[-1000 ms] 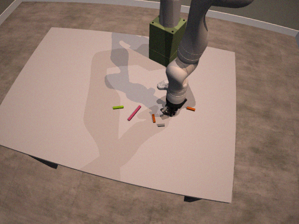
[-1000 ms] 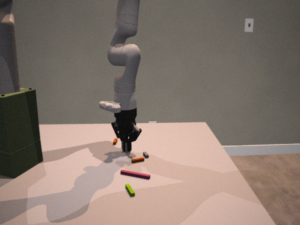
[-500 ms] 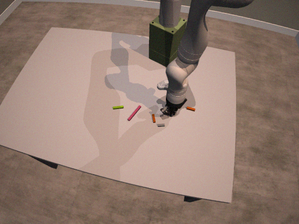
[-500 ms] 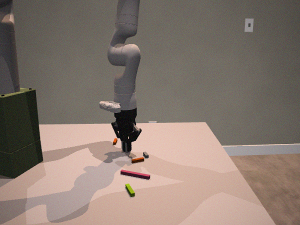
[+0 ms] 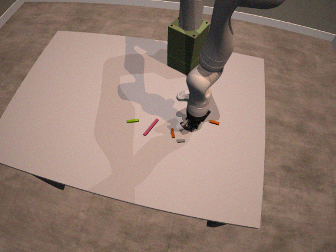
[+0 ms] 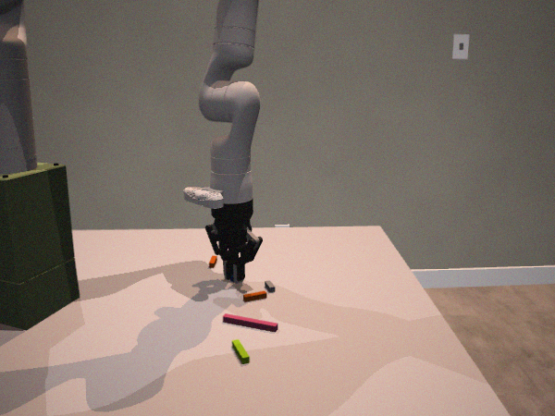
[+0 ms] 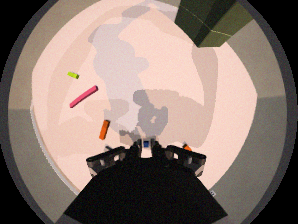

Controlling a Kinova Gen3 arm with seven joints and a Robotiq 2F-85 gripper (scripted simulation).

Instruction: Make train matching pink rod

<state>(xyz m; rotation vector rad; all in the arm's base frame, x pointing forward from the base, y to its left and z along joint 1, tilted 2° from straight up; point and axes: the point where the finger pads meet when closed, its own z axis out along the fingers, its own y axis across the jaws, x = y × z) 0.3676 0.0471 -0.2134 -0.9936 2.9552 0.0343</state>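
Now: hand 2 cm above the blue rod. The rest, counted from my hand: grey rod (6 cm ahead, 5 cm to the right, 2 cm below); then pink rod (17 cm to the right, 2 cm below, 1 cm ahead); then lime rod (25 cm to the right, 2 cm below, 2 cm behind).
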